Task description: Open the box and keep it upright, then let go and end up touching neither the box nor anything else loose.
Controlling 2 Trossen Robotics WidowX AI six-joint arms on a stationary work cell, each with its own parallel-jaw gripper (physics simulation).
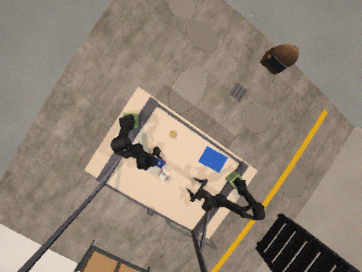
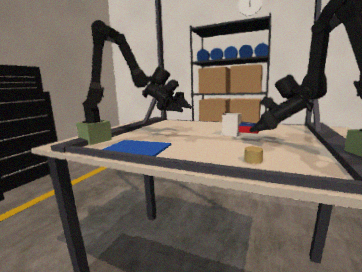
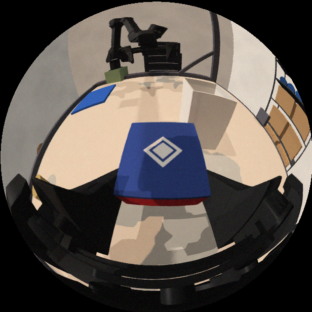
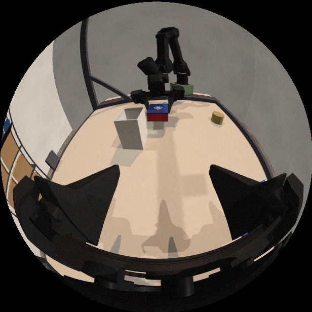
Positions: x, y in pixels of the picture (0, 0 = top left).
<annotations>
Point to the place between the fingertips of the left gripper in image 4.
158, 113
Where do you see a box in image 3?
At 162, 164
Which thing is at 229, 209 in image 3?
The left gripper.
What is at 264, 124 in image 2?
The left gripper.
</annotations>
